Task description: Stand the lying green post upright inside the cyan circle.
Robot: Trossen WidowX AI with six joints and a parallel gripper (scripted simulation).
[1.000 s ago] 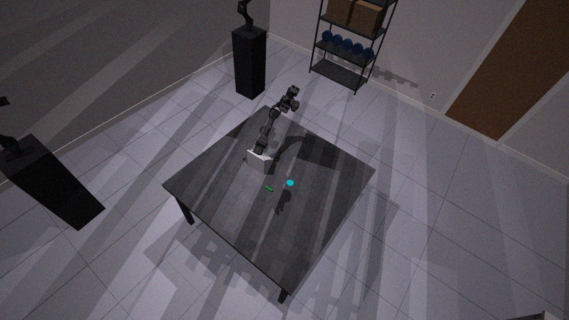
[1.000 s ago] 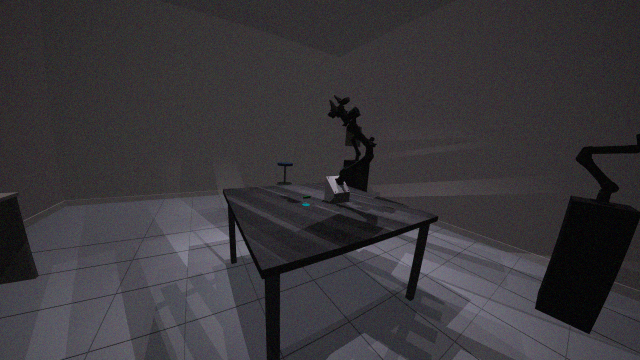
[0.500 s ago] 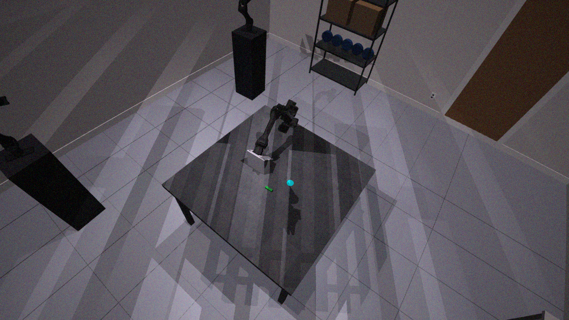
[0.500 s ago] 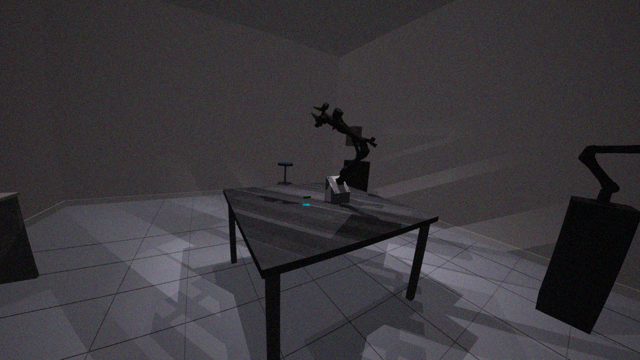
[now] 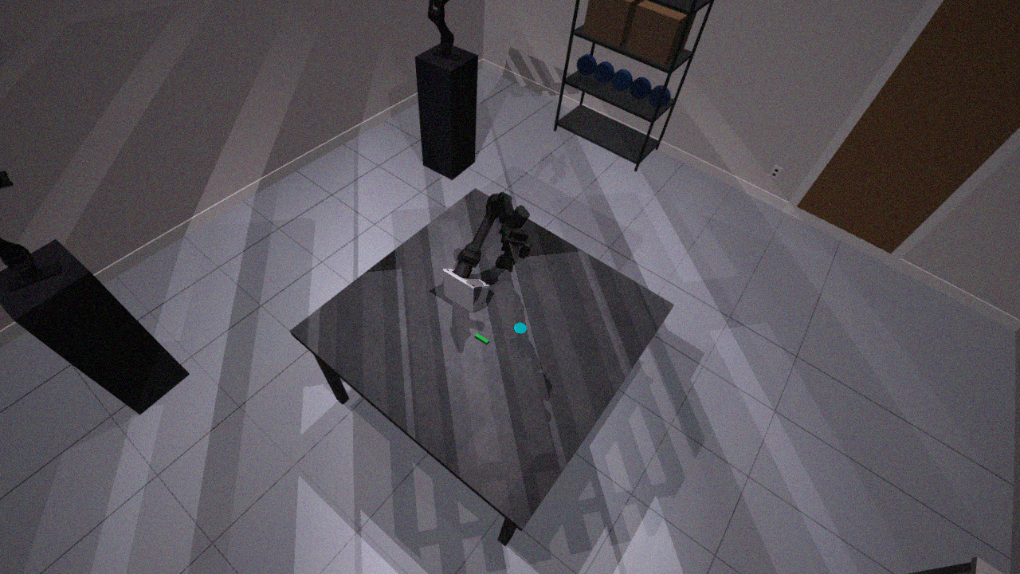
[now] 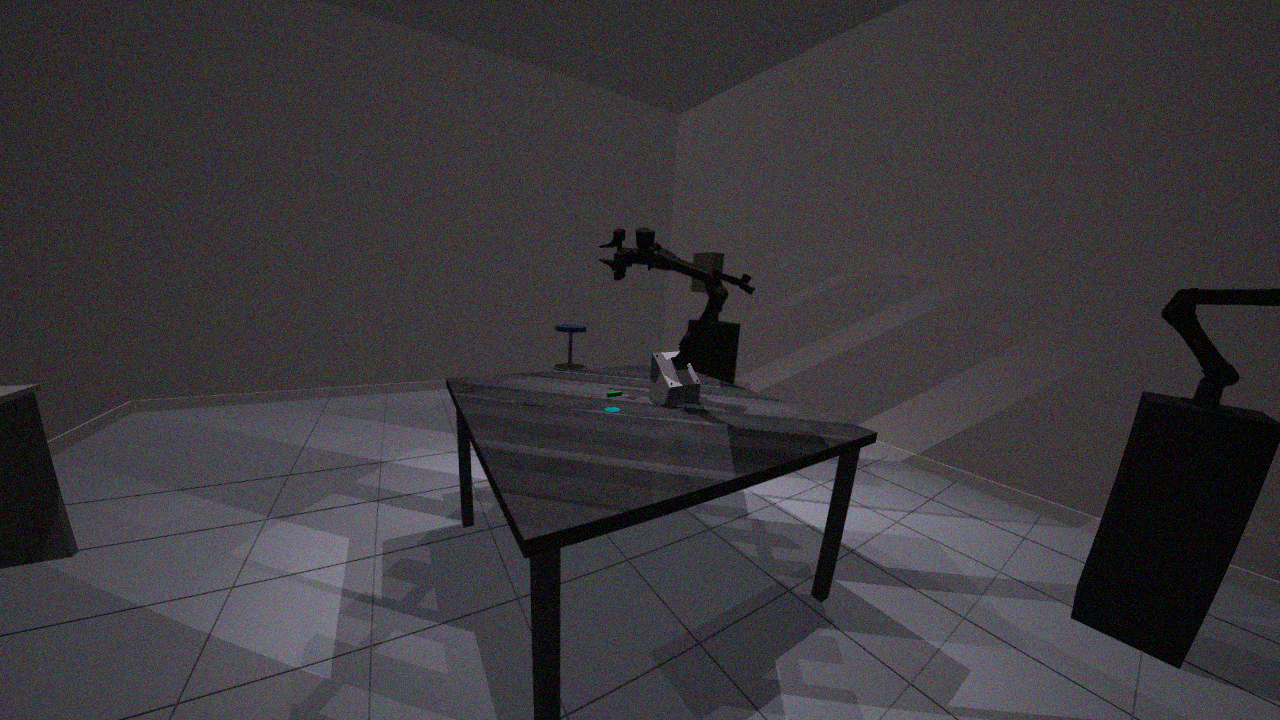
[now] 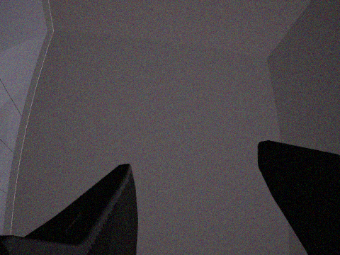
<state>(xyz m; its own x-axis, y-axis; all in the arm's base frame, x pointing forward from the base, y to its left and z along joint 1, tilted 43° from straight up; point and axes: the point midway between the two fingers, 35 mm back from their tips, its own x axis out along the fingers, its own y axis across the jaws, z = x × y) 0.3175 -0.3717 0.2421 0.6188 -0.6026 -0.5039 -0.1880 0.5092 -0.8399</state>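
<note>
The green post lies 110 mm behind my gripper tip and 580 mm below it. Round my gripper tip: cyan circle 150 mm to the left, 590 mm below.
</note>
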